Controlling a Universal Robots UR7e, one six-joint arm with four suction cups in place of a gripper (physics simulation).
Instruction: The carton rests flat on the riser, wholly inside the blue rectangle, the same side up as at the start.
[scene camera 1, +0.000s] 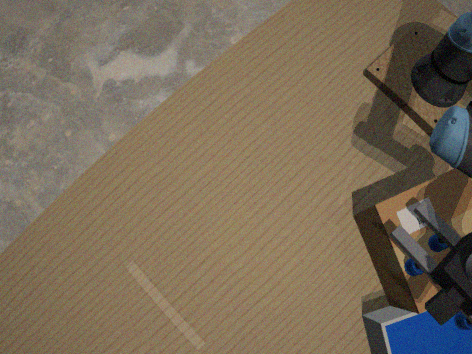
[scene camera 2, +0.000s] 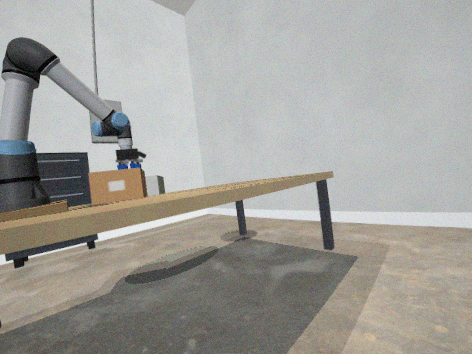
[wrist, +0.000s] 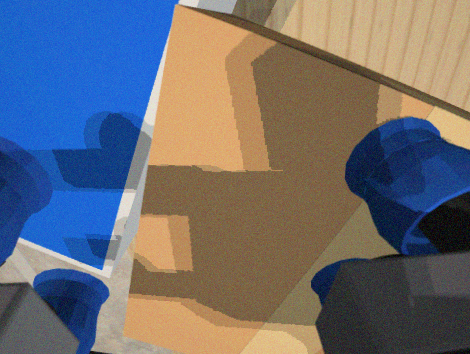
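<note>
The brown carton (scene camera 1: 388, 211) (scene camera 2: 101, 187) (wrist: 198, 105) stands on the wooden table (scene camera 1: 234, 197) (scene camera 2: 256, 187), with a white label (scene camera 2: 116, 185) on its side. The grey riser (scene camera 1: 374, 330) (scene camera 2: 154, 185) stands right beside it, and the blue rectangle (scene camera 1: 401, 338) (wrist: 104, 53) on its top is bare. My suction gripper (scene camera 2: 129, 164) hangs just above the carton's top near the edge towards the riser. Its blue cups (wrist: 384, 175) (scene camera 1: 409, 267) look very close to the cardboard; I cannot tell whether they touch it. The suction holds nothing.
A dark drawer cabinet (scene camera 2: 73, 175) stands behind the carton. A wooden block with a small hole (scene camera 1: 380, 68) lies at the table's far right. A pale strip (scene camera 1: 164, 305) is marked on the table. The table's edge runs diagonally, with concrete floor (scene camera 1: 112, 70) beyond.
</note>
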